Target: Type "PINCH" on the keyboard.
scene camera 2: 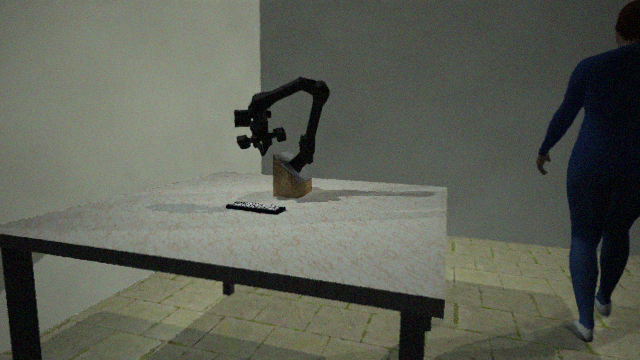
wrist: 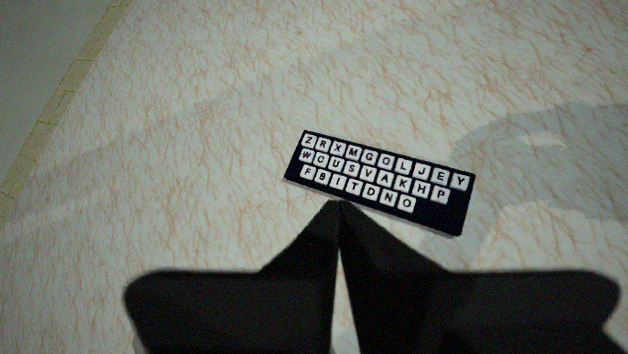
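Where they show: gripper, between the fingertips: (scene camera 2: 262,155) (wrist: 337,209); arm's base, origin of its link: (scene camera 2: 295,166).
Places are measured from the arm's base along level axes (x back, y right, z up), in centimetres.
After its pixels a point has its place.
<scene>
A black keyboard (scene camera 2: 255,207) @(z -10.9, x -35.7, y 5.8 cm) (wrist: 430,215) @(z -11.1, x -29.1, y 13.3 cm) with white letter keys lies flat on the table, slanted in the wrist view. Its rows read Z R X M G Q L J E Y, then W C U S V A K H P, then F B I T D N O. The P key (wrist: 440,195) @(z -10.6, x -31.3, y 14.2 cm), I key (wrist: 337,182) @(z -10.6, x -31.7, y 2.8 cm), N key (wrist: 388,198) @(z -10.6, x -30.4, y 8.8 cm), C key (wrist: 320,159) @(z -10.6, x -34.5, y 0.2 cm) and H key (wrist: 421,189) @(z -10.6, x -31.7, y 12.2 cm) all show. My gripper (scene camera 2: 263,152) @(z 6.9, x -25.7, y 6.3 cm) (wrist: 337,209) @(z 6.9, x -25.7, y 6.3 cm) is shut and empty, well above the table. In the wrist view its tips show at the keyboard's lower edge, below the I and T keys.
The arm stands on a wooden wedge base (scene camera 2: 290,184) @(z -6.6, x -9.6, y -0.4 cm) behind the keyboard on the pale, red-veined table (scene camera 2: 350,240) @(z -12.4, x -61.2, y -31.4 cm). Arm shadows fall on the tabletop. A person in blue (scene camera 2: 602,150) stands on the tiled floor to the right of the table. Walls stand behind and at the left.
</scene>
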